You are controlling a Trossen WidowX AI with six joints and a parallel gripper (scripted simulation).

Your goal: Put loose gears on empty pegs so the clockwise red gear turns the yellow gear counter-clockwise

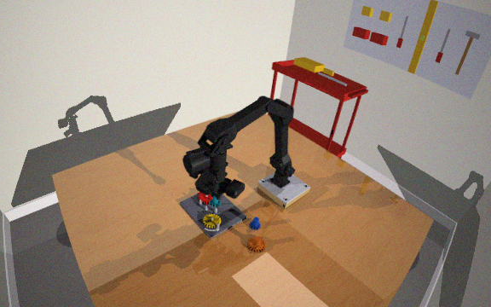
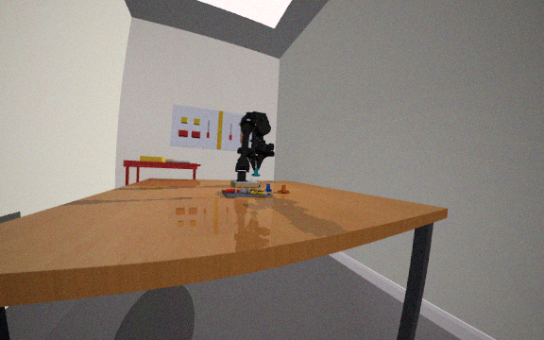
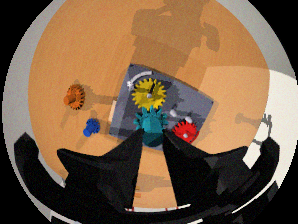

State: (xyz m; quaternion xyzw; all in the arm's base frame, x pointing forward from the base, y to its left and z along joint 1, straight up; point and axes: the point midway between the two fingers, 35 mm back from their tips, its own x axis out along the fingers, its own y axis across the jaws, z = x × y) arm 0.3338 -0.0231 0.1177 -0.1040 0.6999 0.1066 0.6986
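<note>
Now: gripper tip 100 mm to the left of the red gear, 100 mm above it and 40 mm past it. From my gripper tip the other things lie so: orange gear: 180 mm to the left, 100 mm below, 40 mm behind; yellow gear: 100 mm below, 20 mm ahead, 10 mm to the left; teal gear: 10 mm below.
</note>
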